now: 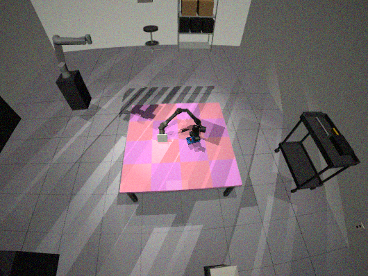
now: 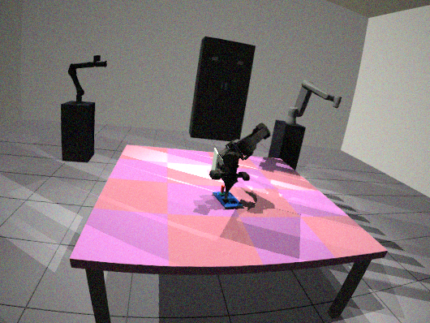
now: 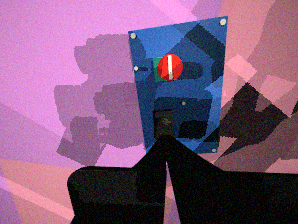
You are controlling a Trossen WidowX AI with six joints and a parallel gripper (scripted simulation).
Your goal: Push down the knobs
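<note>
The red knob lies 6 cm behind my gripper tip and 1 cm below it.
</note>
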